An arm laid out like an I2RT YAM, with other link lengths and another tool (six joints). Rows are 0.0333 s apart.
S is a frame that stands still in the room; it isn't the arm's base.
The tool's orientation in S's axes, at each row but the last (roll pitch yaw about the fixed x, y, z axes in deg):
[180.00, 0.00, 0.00]
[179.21, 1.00, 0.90]
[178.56, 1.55, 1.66]
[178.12, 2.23, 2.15]
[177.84, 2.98, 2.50]
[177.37, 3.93, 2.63]
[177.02, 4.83, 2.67]
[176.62, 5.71, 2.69]
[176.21, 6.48, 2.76]
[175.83, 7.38, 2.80]
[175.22, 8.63, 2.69]
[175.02, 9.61, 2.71]
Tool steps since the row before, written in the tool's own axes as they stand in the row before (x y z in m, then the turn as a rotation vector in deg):
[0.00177, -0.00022, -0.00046, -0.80, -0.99, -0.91]
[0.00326, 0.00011, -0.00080, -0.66, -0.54, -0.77]
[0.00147, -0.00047, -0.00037, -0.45, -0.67, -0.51]
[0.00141, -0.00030, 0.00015, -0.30, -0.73, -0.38]
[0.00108, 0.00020, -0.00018, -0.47, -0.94, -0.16]
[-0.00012, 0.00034, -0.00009, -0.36, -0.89, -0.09]
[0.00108, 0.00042, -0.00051, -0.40, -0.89, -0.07]
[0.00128, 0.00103, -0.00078, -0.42, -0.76, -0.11]
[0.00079, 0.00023, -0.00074, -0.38, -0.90, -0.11]
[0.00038, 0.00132, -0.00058, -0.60, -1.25, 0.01]
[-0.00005, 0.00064, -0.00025, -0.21, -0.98, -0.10]
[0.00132, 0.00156, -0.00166, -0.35, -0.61, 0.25]
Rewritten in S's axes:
[0.00177, 0.00022, 0.00046, -0.80, 0.99, 0.91]
[0.00327, -0.00005, 0.00074, -0.66, 0.54, 0.77]
[0.00146, 0.00052, 0.00032, -0.46, 0.67, 0.50]
[0.00139, 0.00035, -0.00021, -0.31, 0.73, 0.37]
[0.00110, -0.00015, 0.00013, -0.50, 0.92, 0.15]
[-0.00010, -0.00034, 0.00011, -0.40, 0.88, 0.07]
[0.00114, -0.00034, 0.00044, -0.44, 0.87, 0.06]
[0.00140, -0.00092, 0.00071, -0.45, 0.75, 0.11]
[0.00088, -0.00014, 0.00066, -0.42, 0.89, 0.09]
[0.00053, -0.00125, 0.00062, -0.67, 1.21, -0.02]
[0.00002, -0.00062, 0.00031, -0.25, 0.97, 0.05]
[0.00167, -0.00133, 0.00154, -0.42, 0.57, -0.24]

